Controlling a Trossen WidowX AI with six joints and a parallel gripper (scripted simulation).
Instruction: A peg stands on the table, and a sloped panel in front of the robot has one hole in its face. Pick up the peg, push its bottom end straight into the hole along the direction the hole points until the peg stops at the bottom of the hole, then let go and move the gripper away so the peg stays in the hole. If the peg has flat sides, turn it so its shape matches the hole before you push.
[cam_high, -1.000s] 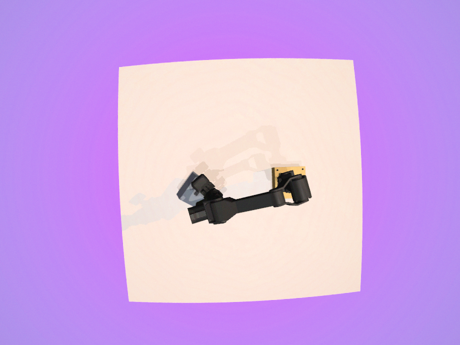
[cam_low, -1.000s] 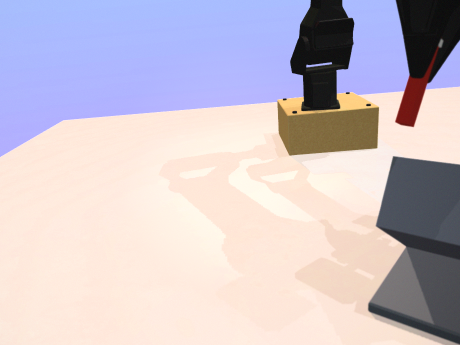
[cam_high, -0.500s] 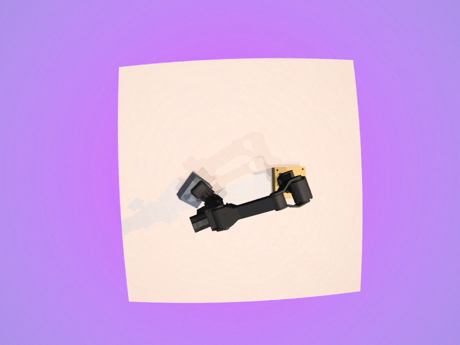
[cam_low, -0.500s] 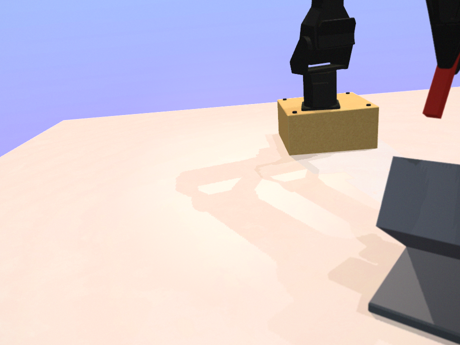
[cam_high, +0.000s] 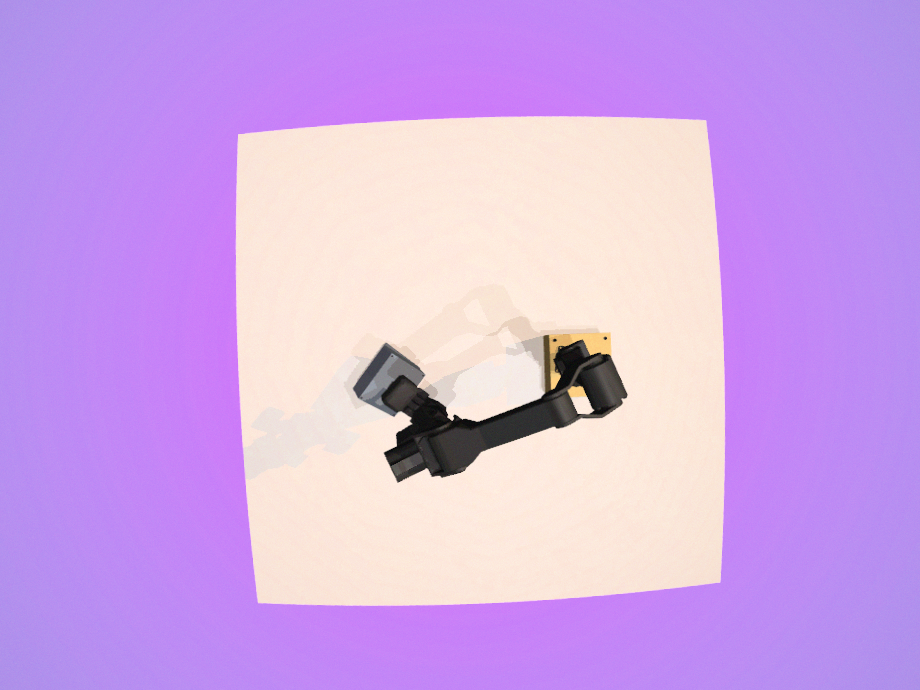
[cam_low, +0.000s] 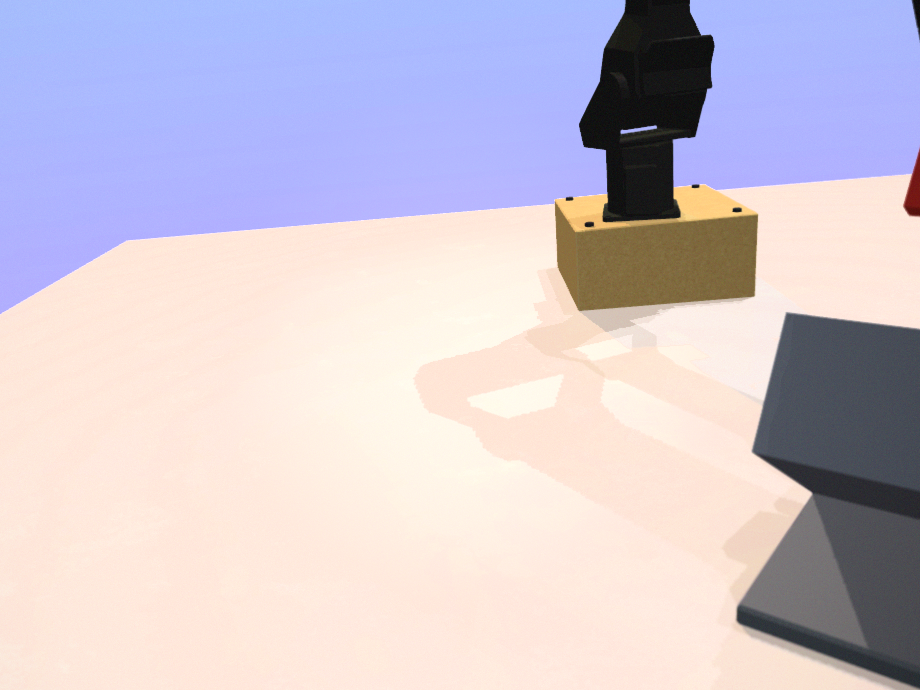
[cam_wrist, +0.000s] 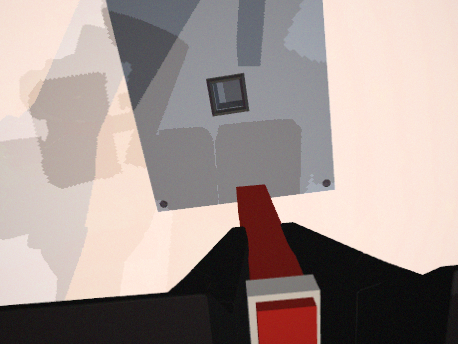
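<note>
Right now the grey sloped panel is 11 cm below my gripper tip and 7 cm ahead of it. Also, from my gripper tip: red peg: 2 cm above, 1 cm behind.
</note>
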